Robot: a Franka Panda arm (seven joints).
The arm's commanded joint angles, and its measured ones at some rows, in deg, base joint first. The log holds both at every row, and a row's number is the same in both.
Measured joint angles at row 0: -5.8, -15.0, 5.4, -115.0, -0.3, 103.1, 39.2
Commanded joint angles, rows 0 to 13: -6.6, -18.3, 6.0, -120.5, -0.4, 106.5, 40.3; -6.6, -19.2, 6.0, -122.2, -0.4, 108.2, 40.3; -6.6, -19.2, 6.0, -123.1, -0.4, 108.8, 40.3; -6.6, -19.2, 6.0, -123.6, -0.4, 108.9, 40.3; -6.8, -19.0, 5.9, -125.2, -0.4, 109.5, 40.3; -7.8, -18.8, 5.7, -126.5, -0.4, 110.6, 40.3; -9.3, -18.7, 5.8, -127.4, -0.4, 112.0, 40.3; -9.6, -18.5, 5.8, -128.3, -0.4, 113.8, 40.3; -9.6, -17.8, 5.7, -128.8, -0.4, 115.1, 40.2; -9.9, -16.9, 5.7, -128.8, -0.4, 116.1, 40.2; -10.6, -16.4, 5.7, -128.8, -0.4, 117.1, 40.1; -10.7, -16.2, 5.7, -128.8, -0.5, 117.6, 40.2; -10.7, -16.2, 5.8, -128.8, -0.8, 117.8, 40.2; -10.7, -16.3, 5.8, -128.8, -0.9, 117.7, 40.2
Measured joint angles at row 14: -10.2, -16.2, 5.2, -128.5, -0.3, 116.4, 39.6
